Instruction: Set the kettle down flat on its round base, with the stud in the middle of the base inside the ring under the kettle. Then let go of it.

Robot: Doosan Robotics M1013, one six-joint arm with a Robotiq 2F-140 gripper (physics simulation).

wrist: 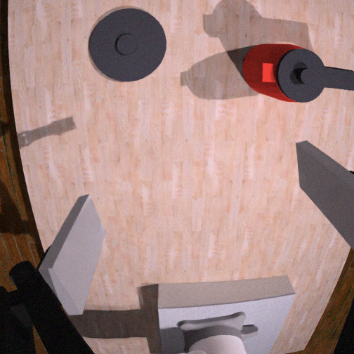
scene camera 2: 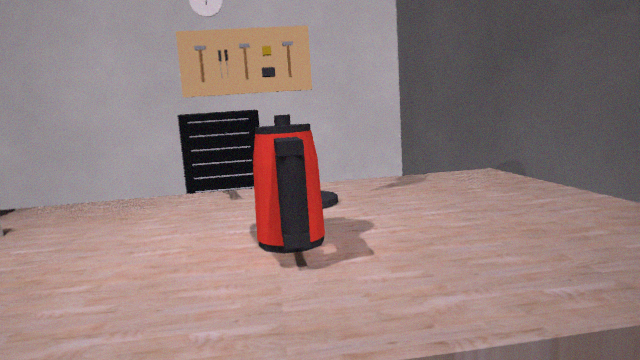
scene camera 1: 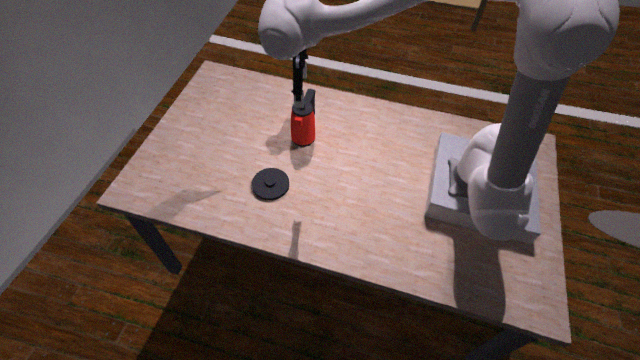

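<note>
The red kettle (scene camera 1: 303, 129) (scene camera 2: 265, 190) (wrist: 255, 75) stands upright on the table, apart from its base. Its black handle (scene camera 2: 292, 195) (wrist: 339, 78) faces scene camera 2 and points right in the wrist view. The ring under it is hidden. The round dark base (scene camera 1: 270, 194) (scene camera 2: 330, 199) (wrist: 125, 67) lies flat on the table, with its stud (scene camera 1: 270, 183) (wrist: 127, 44) facing up. My gripper (scene camera 1: 299, 103) (wrist: 197, 190) is open and empty, its fingers wide apart. In scene camera 1 it overlaps the kettle's top; in the wrist view the kettle lies beyond the fingertips. The gripper does not show in scene camera 2.
The arm's grey mounting block (scene camera 1: 442, 212) (wrist: 175, 295) stands on the table (scene camera 1: 360, 240) (scene camera 2: 150, 300) (wrist: 190, 215), at the right in scene camera 1. The table's edges show in scene camera 1. Shadows of the kettle and arm fall on the table top.
</note>
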